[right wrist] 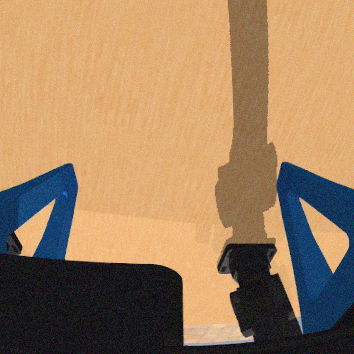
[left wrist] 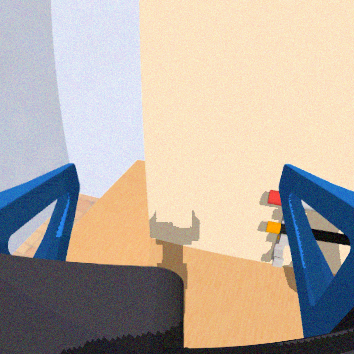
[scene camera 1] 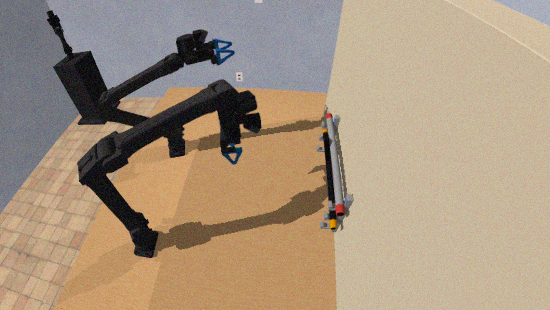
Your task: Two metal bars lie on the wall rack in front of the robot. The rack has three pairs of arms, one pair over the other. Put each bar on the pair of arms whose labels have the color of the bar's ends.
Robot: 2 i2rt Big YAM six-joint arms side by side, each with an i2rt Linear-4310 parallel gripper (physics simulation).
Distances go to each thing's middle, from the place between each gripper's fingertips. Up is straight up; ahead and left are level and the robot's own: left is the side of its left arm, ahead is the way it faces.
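Scene:
My left hand is 42 cm short of the grey bar (scene camera 1: 338, 191), and my left hand is also 33 cm to the left of the bar and 29 cm above the bar.
My right hand is 38 cm short of the grey bar, while being 4 cm above the bar and 5 cm to the right of the bar.

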